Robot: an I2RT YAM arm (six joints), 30 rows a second.
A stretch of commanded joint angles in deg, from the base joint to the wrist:
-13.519 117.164 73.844 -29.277 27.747 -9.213
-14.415 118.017 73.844 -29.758 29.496 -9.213
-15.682 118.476 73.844 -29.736 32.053 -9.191
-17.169 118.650 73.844 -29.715 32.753 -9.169
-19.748 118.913 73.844 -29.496 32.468 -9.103
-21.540 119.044 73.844 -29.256 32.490 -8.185
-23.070 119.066 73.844 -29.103 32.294 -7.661
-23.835 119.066 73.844 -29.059 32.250 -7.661
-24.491 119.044 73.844 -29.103 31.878 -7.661
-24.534 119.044 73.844 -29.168 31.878 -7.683
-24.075 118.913 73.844 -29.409 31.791 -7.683
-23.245 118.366 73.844 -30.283 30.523 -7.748
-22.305 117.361 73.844 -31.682 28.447 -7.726
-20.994 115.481 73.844 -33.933 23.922 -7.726
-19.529 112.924 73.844 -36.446 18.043 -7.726
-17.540 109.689 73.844 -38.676 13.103 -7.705
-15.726 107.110 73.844 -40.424 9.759 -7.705
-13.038 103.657 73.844 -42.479 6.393 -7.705
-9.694 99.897 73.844 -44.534 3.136 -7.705
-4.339 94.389 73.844 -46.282 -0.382 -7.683
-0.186 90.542 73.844 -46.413 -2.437 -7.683
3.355 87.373 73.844 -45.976 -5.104 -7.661
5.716 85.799 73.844 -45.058 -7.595 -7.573
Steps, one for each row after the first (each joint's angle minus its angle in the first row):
-0.896 0.853 0.000 -0.481 1.749 0.000
-2.163 1.312 0.000 -0.459 4.306 0.022
-3.650 1.486 0.000 -0.438 5.006 0.044
-6.229 1.749 0.000 -0.219 4.721 0.110
-8.021 1.880 0.000 0.021 4.743 1.028
-9.551 1.902 0.000 0.174 4.547 1.552
-10.316 1.902 0.000 0.218 4.503 1.552
-10.972 1.880 0.000 0.174 4.131 1.552
-11.015 1.880 0.000 0.109 4.131 1.530
-10.556 1.749 0.000 -0.132 4.044 1.530
-9.726 1.202 0.000 -1.006 2.776 1.465
-8.786 0.197 0.000 -2.405 0.700 1.487
-7.475 -1.683 0.000 -4.656 -3.825 1.487
-6.010 -4.240 0.000 -7.169 -9.704 1.487
-4.021 -7.475 0.000 -9.399 -14.644 1.508
-2.207 -10.054 0.000 -11.147 -17.988 1.508
0.481 -13.507 0.000 -13.202 -21.354 1.508
3.825 -17.267 0.000 -15.257 -24.611 1.508
9.180 -22.775 0.000 -17.005 -28.129 1.530
13.333 -26.622 0.000 -17.136 -30.184 1.530
16.874 -29.791 0.000 -16.699 -32.851 1.552
19.235 -31.365 0.000 -15.781 -35.342 1.640

